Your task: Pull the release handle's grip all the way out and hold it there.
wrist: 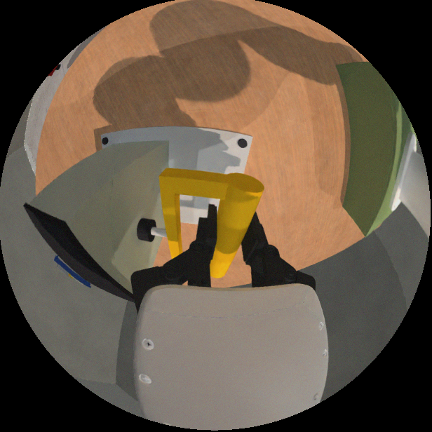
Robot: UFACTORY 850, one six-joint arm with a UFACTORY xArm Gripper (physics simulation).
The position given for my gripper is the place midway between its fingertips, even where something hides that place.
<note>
In view: my gripper (228, 218) and a grey base plate (195, 148).
</note>
